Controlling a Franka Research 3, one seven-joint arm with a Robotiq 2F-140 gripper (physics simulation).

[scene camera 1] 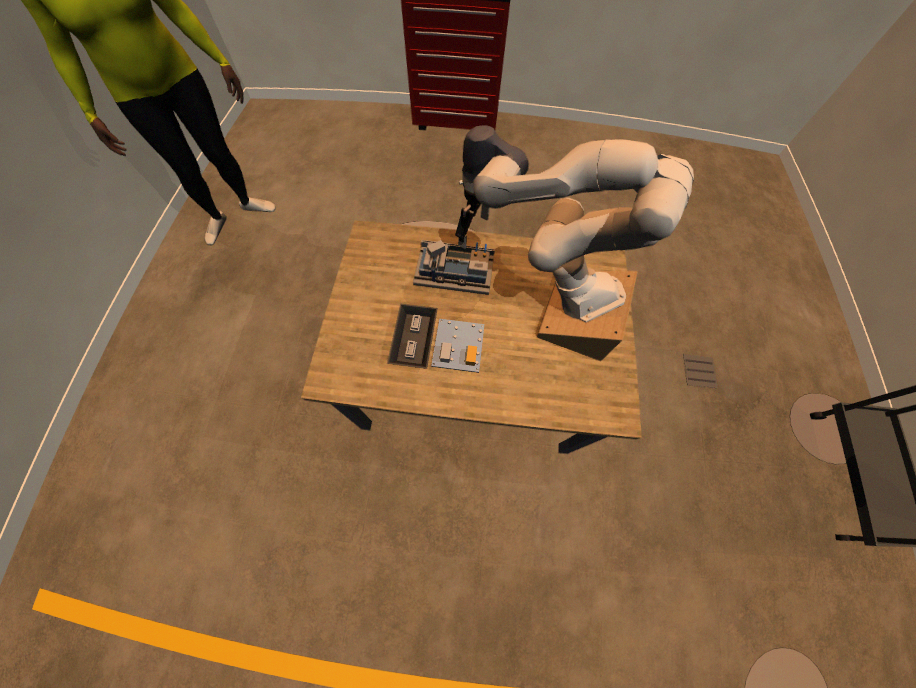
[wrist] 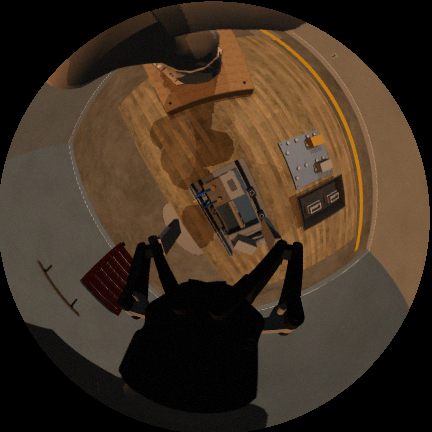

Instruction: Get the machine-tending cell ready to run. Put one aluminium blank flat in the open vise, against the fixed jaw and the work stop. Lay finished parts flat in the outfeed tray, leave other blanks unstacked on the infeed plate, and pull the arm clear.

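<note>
The vise [scene camera 1: 453, 272] [wrist: 242, 207] stands at the back of the table, a gap between its jaws. A light grey block [scene camera 1: 436, 250] [wrist: 245, 245] sits tilted at one jaw; whether it is a loose blank I cannot tell. My gripper [scene camera 1: 473, 226] [wrist: 219, 224] is open and empty, above the vise's back edge, pointing down. The outfeed tray [scene camera 1: 393, 336] [wrist: 325, 188] holds two finished parts [scene camera 1: 416, 322] [scene camera 1: 410, 348] [wrist: 314, 207] [wrist: 333, 197] lying flat, apart. On the infeed plate [scene camera 1: 459, 336] [wrist: 300, 162] are a grey blank [scene camera 1: 445, 351] [wrist: 324, 166] and an orange block [scene camera 1: 470, 355] [wrist: 316, 141], side by side.
The wooden table [scene camera 1: 518, 377] [wrist: 260, 125] carries the arm's base board [scene camera 1: 577, 323] [wrist: 227, 70] at the right in the scene view. A red drawer cabinet [scene camera 1: 455, 66] [wrist: 110, 277] stands behind. A person [scene camera 1: 148, 59] stands at the back left. Small pegs stick up from the infeed plate.
</note>
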